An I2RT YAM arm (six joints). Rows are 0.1 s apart.
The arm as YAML. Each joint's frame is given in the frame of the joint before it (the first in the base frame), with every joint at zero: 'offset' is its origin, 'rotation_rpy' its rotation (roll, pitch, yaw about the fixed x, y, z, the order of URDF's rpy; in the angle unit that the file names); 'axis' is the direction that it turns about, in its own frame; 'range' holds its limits. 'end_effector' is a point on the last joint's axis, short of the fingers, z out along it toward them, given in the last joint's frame.
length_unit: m
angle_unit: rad
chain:
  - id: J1
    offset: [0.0, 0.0, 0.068]
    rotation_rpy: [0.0, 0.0, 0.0]
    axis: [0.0, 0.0, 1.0]
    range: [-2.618, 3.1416]
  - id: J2
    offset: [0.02, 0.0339, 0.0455]
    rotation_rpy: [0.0, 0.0, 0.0]
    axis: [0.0, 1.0, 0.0]
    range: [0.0, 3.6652]
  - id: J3
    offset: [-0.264, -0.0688, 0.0]
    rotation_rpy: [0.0, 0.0, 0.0]
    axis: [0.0, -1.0, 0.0]
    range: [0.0, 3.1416]
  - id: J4
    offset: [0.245, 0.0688, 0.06]
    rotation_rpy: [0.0, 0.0, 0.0]
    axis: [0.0, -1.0, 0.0]
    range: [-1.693, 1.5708]
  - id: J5
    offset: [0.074, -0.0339, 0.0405]
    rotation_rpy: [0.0, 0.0, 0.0]
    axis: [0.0, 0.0, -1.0]
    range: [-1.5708, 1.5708]
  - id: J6
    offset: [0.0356, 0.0, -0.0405]
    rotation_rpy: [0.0, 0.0, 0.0]
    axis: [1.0, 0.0, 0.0]
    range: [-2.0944, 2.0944]
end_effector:
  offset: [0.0, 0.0, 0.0]
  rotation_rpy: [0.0, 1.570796, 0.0]
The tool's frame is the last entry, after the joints.
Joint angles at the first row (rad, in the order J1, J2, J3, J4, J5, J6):
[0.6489 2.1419 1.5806 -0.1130 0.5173 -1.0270]
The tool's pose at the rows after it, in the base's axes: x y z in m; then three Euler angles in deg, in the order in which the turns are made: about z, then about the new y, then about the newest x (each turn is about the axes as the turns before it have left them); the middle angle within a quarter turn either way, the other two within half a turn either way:
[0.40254, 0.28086, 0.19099, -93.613, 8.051, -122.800]
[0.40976, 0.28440, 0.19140, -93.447, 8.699, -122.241]
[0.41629, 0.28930, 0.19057, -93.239, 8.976, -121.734]
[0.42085, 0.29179, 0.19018, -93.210, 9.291, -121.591]
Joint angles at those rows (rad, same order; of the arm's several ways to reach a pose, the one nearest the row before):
[0.6447 2.1634 1.6134 -0.1122 0.5107 -1.0400]
[0.6413 2.1905 1.6541 -0.1105 0.5054 -1.0412]
[0.6413 2.2212 1.6974 -0.1116 0.5048 -1.0446]
[0.6397 2.2411 1.7273 -0.1169 0.5018 -1.0433]

